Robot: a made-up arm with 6 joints.
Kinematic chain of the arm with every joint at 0, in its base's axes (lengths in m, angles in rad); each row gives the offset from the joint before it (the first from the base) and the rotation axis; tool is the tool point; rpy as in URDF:
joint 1: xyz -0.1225 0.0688 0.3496 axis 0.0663 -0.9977 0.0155
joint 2: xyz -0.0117 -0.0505 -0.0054 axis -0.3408 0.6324 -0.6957
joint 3: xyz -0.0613 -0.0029 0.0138 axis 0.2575 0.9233 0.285
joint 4: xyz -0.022 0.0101 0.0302 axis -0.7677 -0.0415 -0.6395
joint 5: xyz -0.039 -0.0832 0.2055 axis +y
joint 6: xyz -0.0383 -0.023 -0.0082 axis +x
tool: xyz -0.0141 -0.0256 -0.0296 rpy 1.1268 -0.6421 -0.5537
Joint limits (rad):
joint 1: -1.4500..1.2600
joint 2: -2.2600..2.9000
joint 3: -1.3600..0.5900
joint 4: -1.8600..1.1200
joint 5: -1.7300..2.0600
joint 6: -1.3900..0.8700
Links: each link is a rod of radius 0.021 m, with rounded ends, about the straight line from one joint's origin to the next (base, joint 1, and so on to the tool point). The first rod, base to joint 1, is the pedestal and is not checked.
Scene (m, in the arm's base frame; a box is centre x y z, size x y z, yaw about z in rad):
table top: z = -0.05
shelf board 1: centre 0.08 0.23 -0 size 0.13 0.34 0.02 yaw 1.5
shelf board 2: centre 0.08 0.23 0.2 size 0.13 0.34 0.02 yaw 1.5
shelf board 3: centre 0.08 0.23 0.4 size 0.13 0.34 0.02 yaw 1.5
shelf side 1: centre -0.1 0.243 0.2 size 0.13 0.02 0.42 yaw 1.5
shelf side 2: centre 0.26 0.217 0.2 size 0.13 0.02 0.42 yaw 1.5
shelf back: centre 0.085 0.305 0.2 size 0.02 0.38 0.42 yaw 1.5
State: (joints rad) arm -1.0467 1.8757 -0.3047 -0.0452 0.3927 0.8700
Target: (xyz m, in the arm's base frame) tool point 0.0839 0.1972 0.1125
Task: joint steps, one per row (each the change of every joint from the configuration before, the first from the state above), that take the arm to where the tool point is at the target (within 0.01 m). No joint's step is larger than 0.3 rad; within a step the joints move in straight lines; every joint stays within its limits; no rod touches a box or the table.
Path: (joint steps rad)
1: -0.0580 0.0793 0.1411 -0.1205 -0.2230 0.0000
2: -0.0581 0.0794 0.1412 -0.1205 -0.2230 0.0000
3: -0.0303 0.1063 -0.0182 0.1082 0.2221 -0.0452
4: -0.0303 0.1062 -0.0181 0.1081 0.2222 -0.0452
5: -0.0303 0.1063 -0.0182 0.1082 0.2221 -0.0452
6: 0.0647 -0.0600 -0.1267 0.0668 0.2049 -0.0522
7: 0.0647 -0.0599 -0.1267 0.0667 0.2049 -0.0522
8: 0.0648 -0.0600 -0.1267 0.0668 0.2049 -0.0521

